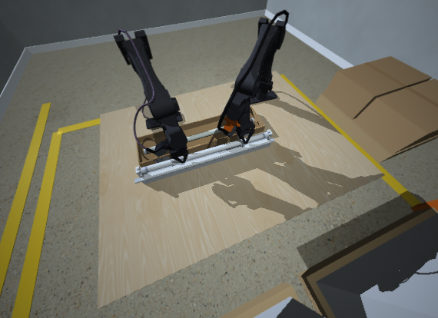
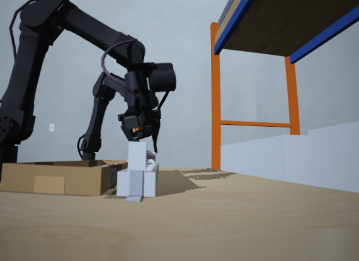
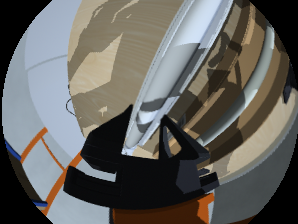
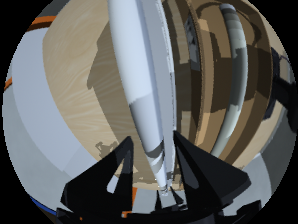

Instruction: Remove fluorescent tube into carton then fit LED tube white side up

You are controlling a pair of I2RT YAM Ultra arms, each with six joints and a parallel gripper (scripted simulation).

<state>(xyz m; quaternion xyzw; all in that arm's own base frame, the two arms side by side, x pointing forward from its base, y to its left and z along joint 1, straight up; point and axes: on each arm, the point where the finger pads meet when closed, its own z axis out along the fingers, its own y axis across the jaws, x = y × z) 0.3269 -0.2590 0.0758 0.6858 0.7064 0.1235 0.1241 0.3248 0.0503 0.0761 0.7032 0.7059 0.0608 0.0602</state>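
My right hand is 120 mm to the right of the LED tube and 10 mm above it. Round my right hand: brown carton: 140 mm behind, 120 mm to the left, 50 mm below; then white fixture: 120 mm to the left, 20 mm below; then old fluorescent tube: 140 mm behind, 120 mm to the left, 60 mm below.
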